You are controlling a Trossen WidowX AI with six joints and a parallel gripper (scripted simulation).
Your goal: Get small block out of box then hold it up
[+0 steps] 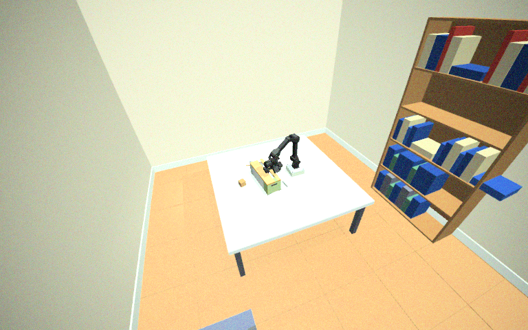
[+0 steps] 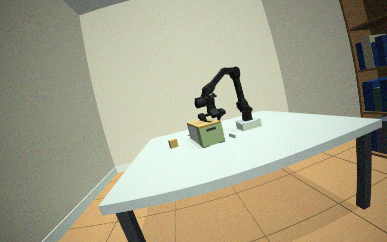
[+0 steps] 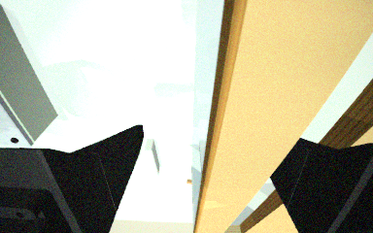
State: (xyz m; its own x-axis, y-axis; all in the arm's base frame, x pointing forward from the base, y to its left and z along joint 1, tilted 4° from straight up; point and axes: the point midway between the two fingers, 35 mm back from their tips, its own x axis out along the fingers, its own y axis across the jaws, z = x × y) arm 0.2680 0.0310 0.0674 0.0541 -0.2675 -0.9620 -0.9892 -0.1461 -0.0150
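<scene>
Now: the box 40 mm ahead of my gripper tip and 20 mm below it. The rest, counted from my gripper tip: green block (60 mm ahead, 20 mm to the right); then tan cube (300 mm ahead, 60 mm below, 20 mm to the right).
</scene>
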